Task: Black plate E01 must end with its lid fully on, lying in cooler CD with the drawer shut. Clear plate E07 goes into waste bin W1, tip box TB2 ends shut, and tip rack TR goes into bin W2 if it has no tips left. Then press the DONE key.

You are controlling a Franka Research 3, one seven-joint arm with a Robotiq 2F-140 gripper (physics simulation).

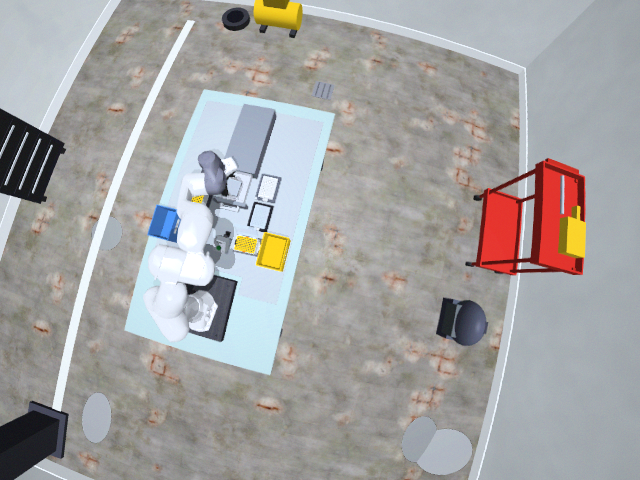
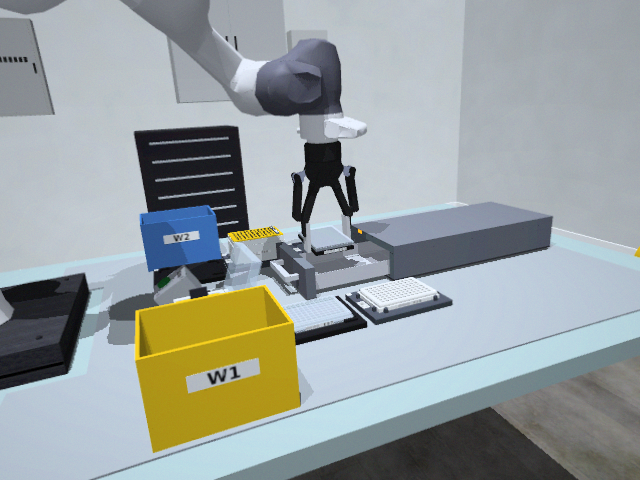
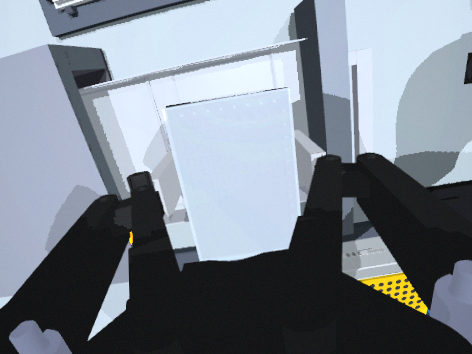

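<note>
My gripper (image 2: 327,233) (image 3: 235,157) is shut on the black plate (image 2: 333,250), whose clear lid (image 2: 325,237) (image 3: 240,175) lies on top. It holds the plate level above the open drawer (image 2: 297,271) (image 3: 335,60) of the grey cooler (image 1: 251,136) (image 2: 465,232) (image 3: 25,150). A clear plate (image 1: 260,215) (image 2: 320,312) sits on a black mat. A yellow-topped rack (image 1: 197,198) (image 2: 255,236) (image 3: 397,290) stands behind the drawer front; another (image 1: 245,244) is beside yellow bin W1 (image 1: 285,254) (image 2: 222,408). A clear upright panel (image 2: 242,266) shows behind W1. Blue bin W2 (image 1: 165,222) (image 2: 201,253) stands at the far side. A green key (image 1: 218,248) (image 2: 163,282) shows on a small console.
A white plate (image 1: 268,187) (image 2: 398,293) sits on a dark nest beside the drawer. The drawer handle (image 2: 281,273) sticks out towards the clear panel. The robot's black base plate (image 1: 224,310) (image 2: 41,335) is at the near end of the table.
</note>
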